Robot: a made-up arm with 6 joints. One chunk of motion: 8 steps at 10 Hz.
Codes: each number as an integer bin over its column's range. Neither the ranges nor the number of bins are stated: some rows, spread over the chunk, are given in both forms.
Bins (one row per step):
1: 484 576 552 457 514 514
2: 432 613 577 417 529 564
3: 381 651 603 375 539 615
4: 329 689 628 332 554 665
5: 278 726 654 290 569 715
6: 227 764 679 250 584 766
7: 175 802 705 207 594 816
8: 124 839 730 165 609 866
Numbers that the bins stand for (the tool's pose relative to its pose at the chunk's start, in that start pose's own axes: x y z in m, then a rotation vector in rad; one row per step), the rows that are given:
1: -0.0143 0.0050 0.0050 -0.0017 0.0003 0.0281
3: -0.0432 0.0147 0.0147 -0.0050 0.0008 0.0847
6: -0.0864 0.0294 0.0291 -0.0100 0.0017 0.1694
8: -0.1152 0.0392 0.0388 -0.0134 0.0022 0.2254
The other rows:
2: -0.0289 0.0098 0.0097 -0.0033 0.0006 0.0562
4: -0.0578 0.0197 0.0194 -0.0067 0.0011 0.1128
5: -0.0721 0.0245 0.0244 -0.0084 0.0014 0.1408
7: -0.1010 0.0344 0.0341 -0.0117 0.0019 0.1974

